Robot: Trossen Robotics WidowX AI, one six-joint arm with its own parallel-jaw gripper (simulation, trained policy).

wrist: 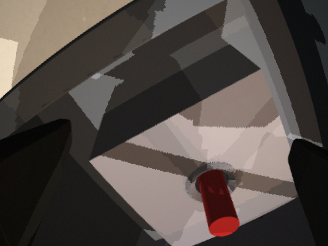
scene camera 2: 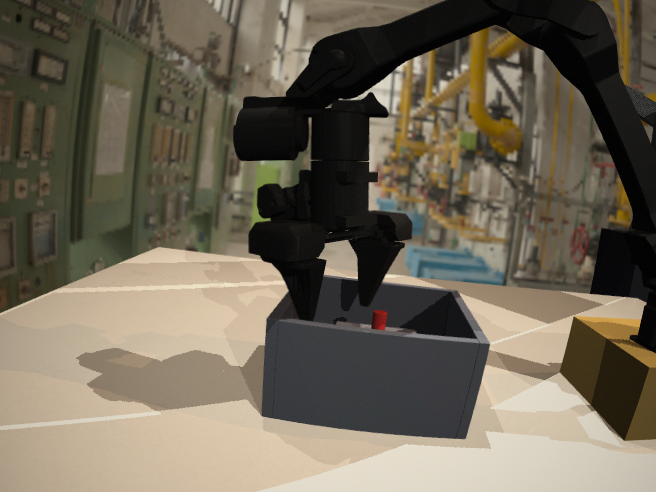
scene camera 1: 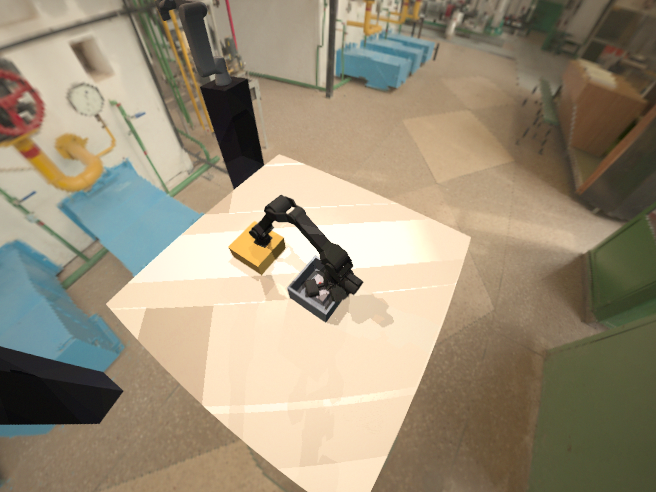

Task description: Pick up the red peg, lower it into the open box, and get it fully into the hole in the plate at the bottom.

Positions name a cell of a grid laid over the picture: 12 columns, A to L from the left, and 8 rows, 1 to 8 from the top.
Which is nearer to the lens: the red peg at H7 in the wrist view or the dark grey box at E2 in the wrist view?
The dark grey box.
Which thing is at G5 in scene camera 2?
The gripper.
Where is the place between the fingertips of the gripper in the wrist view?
At G5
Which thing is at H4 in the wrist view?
A light plate.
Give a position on a dark grey box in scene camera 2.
H7
